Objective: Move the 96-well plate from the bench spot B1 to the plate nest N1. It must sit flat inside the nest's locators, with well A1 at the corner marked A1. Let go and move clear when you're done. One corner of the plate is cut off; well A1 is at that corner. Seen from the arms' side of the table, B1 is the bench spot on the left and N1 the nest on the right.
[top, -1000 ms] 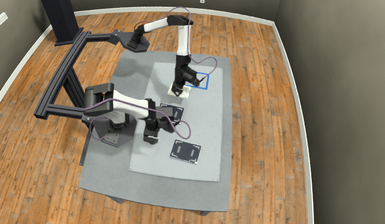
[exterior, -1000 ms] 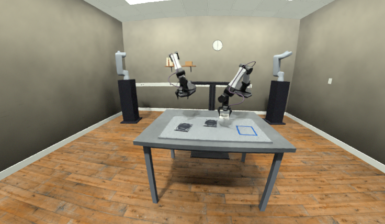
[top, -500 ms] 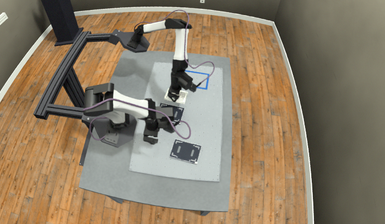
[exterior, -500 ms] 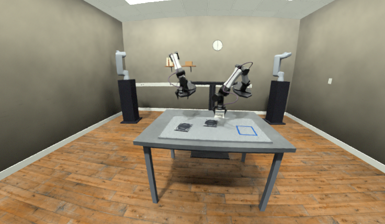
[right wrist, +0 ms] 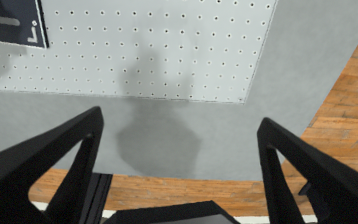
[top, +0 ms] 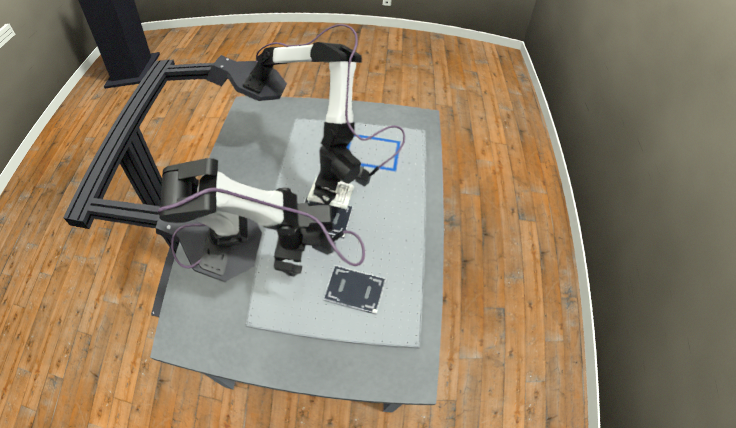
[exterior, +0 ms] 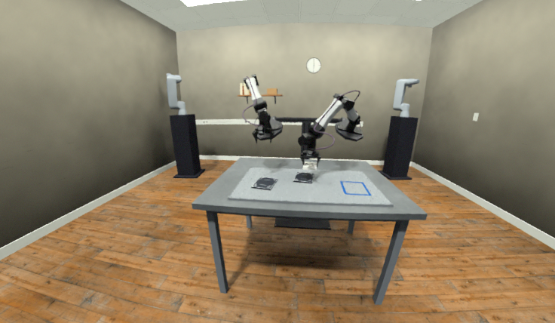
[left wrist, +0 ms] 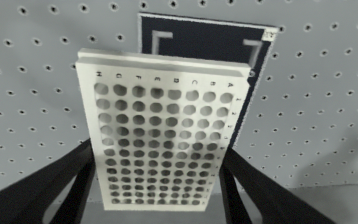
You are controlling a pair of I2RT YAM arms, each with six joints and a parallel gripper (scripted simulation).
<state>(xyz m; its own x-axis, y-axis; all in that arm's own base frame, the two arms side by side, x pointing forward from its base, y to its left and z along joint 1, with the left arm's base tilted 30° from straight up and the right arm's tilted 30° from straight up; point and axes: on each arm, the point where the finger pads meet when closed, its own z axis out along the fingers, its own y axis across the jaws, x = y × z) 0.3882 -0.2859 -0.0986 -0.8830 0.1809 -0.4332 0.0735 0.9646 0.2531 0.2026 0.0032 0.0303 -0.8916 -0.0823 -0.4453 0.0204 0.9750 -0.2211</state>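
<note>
My left gripper is now 9 cm above the dark nest, 3 cm to the left of it and 2 cm past it. From my left hand the other things lie so: white 96-well plate right at my left hand; A1 label 10 cm to the right, 9 cm below, 4 cm ahead.
</note>
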